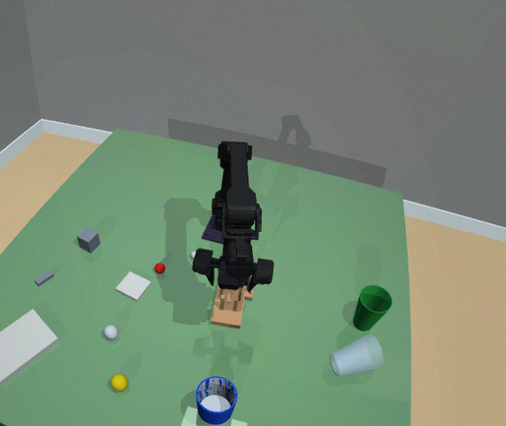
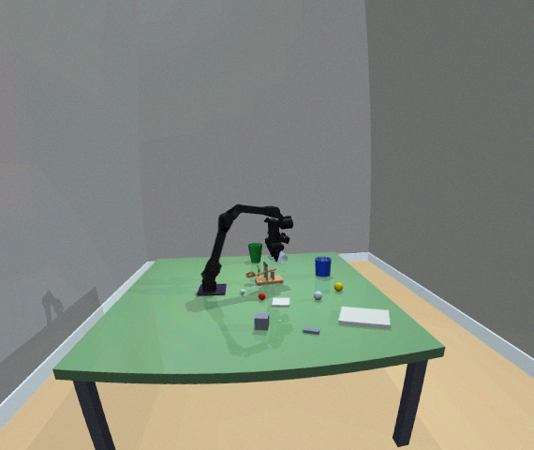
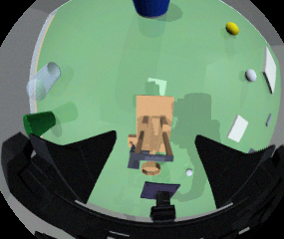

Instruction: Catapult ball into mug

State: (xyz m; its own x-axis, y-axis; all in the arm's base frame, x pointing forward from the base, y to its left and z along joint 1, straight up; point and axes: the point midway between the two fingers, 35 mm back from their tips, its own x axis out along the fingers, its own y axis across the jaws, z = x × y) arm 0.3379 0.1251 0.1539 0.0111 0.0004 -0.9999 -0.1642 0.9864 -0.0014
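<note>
Right now the red ball is 240 mm to the right of my gripper tip, 110 mm below it and 80 mm behind it. Round my gripper tip: blue mug (280 mm ahead, 100 mm below, 60 mm to the left); then small white ball (170 mm behind, 160 mm to the right, 120 mm below); then wooden catapult (80 mm below, 70 mm behind).
</note>
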